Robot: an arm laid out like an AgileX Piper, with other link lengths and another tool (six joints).
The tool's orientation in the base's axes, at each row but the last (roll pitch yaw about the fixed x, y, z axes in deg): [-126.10, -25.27, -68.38]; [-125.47, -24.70, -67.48]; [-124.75, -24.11, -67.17]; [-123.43, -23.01, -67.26]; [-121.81, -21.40, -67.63]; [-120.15, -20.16, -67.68]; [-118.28, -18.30, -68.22]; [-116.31, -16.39, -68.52]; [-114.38, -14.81, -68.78]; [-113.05, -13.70, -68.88]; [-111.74, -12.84, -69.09]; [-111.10, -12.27, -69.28]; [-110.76, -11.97, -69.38]
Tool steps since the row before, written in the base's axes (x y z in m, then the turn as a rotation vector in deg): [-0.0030, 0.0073, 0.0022, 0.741, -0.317, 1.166]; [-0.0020, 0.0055, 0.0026, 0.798, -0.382, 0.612]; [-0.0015, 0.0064, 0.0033, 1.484, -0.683, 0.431]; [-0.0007, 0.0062, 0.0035, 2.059, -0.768, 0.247]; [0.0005, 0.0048, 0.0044, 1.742, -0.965, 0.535]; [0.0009, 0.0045, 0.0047, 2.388, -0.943, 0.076]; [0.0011, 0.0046, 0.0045, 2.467, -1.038, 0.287]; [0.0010, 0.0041, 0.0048, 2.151, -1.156, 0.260]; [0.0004, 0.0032, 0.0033, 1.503, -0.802, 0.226]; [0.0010, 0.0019, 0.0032, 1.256, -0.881, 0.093]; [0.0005, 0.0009, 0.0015, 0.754, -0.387, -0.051]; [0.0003, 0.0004, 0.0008, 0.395, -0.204, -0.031]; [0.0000, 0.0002, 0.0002, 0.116, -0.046, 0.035]
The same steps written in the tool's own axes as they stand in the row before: [-0.0062, -0.0043, -0.0032, 1.011, -0.993, -0.016]; [-0.0042, -0.0041, -0.0026, 0.854, -0.572, 0.318]; [-0.0046, -0.0053, -0.0023, 1.276, -0.547, 0.962]; [-0.0041, -0.0056, -0.0016, 1.481, -0.582, 1.536]; [-0.0024, -0.0060, -0.0010, 1.643, -0.597, 1.093]; [-0.0020, -0.0062, -0.0007, 1.696, -0.461, 1.873]; [-0.0023, -0.0061, -0.0002, 1.874, -0.623, 1.829]; [-0.0020, -0.0061, -0.0003, 1.861, -0.452, 1.537]; [-0.0019, -0.0042, -0.0002, 1.306, -0.357, 1.058]; [-0.0006, -0.0038, 0.0001, 1.260, -0.140, 0.869]; [-0.0003, -0.0018, 0.0001, 0.604, -0.033, 0.596]; [-0.0001, -0.0009, 0.0001, 0.316, -0.013, 0.314]; [-0.0001, -0.0002, 0.0000, 0.089, -0.048, 0.080]
